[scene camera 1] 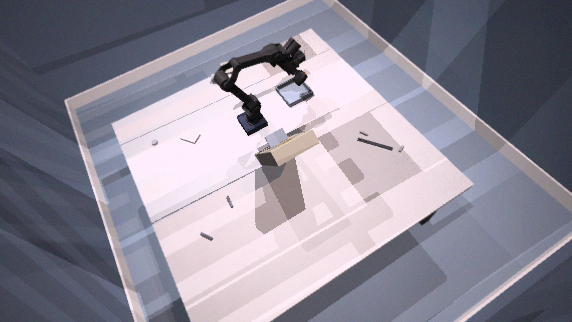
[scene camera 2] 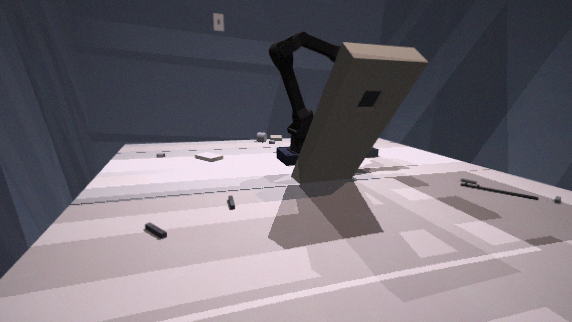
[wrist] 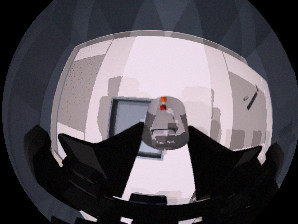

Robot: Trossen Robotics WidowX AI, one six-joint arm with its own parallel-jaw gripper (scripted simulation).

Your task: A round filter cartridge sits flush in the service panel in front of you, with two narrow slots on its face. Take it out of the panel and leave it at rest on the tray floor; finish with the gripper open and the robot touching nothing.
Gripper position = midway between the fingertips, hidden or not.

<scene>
I see my gripper (wrist: 166,127), a round filter cartridge (wrist: 166,127), a square tray (wrist: 124,112) and a tan service panel (scene camera 2: 368,83).
The tan service panel shows as well in scene camera 1 (scene camera 1: 296,144). Scene camera 2 misses the round filter cartridge, which is hidden by the tan service panel.
</scene>
